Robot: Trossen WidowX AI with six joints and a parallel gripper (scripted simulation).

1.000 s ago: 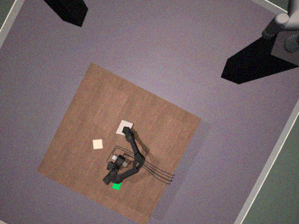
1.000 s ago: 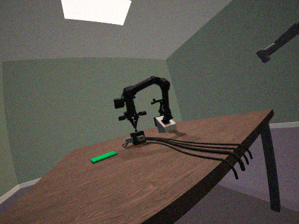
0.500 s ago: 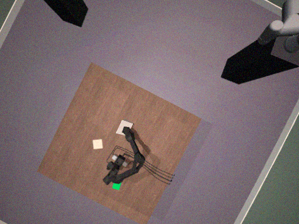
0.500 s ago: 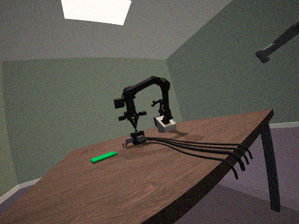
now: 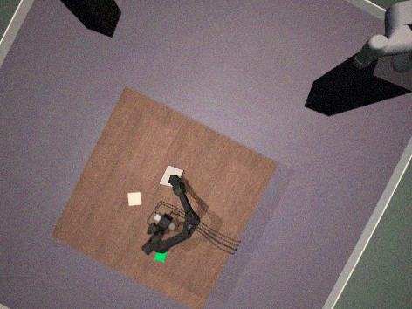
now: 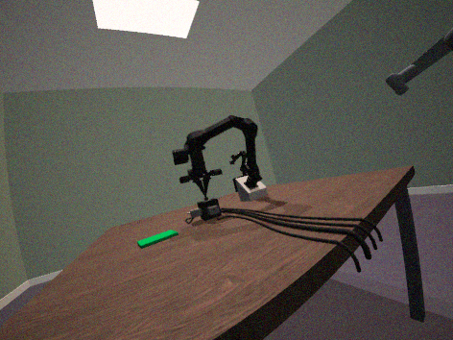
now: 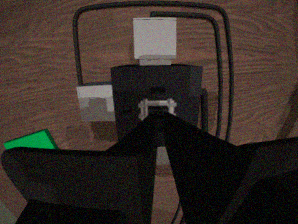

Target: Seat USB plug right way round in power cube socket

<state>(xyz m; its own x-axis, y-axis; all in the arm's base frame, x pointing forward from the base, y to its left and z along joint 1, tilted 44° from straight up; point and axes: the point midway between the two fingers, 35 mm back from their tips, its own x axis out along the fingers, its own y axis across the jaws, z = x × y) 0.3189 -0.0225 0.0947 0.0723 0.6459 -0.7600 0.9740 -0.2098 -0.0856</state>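
Now: the USB plug 10 mm below my gripper tip. Round my gripper tip: green flat block 250 mm ahead, 60 mm to the left, 100 mm below; USB socket 30 mm below; pale square block 60 mm behind, 280 mm to the right, 100 mm below.
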